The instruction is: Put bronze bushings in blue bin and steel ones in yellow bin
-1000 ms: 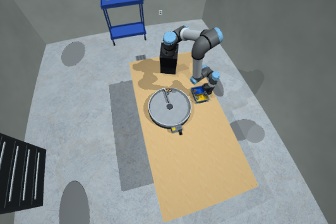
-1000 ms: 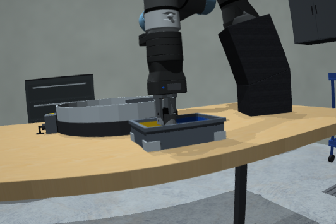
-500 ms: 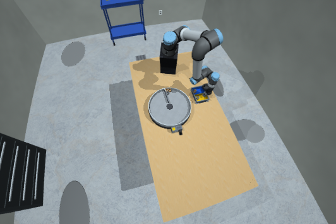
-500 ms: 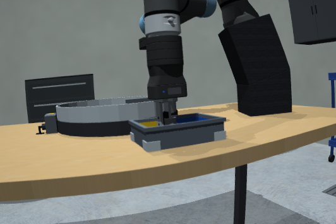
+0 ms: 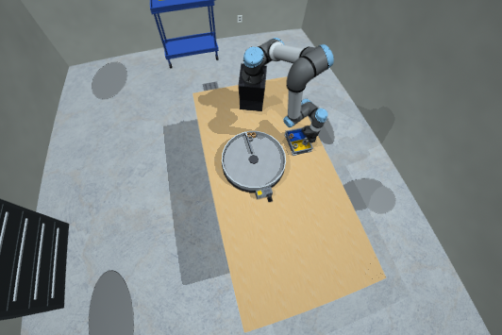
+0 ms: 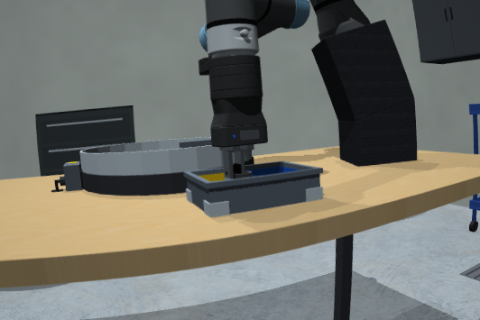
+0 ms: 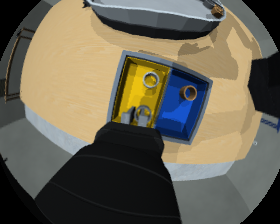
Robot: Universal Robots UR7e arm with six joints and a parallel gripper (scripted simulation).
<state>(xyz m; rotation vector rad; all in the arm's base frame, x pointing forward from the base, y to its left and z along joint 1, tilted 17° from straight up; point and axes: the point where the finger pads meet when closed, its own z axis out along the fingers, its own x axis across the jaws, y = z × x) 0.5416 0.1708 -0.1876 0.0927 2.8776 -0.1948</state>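
Right now my hand is 4 cm past the grey two-part tray, 3 cm to the left of it and 3 cm above it. From my hand the other things lie so: round grey turntable: 3 cm behind, 40 cm to the right.
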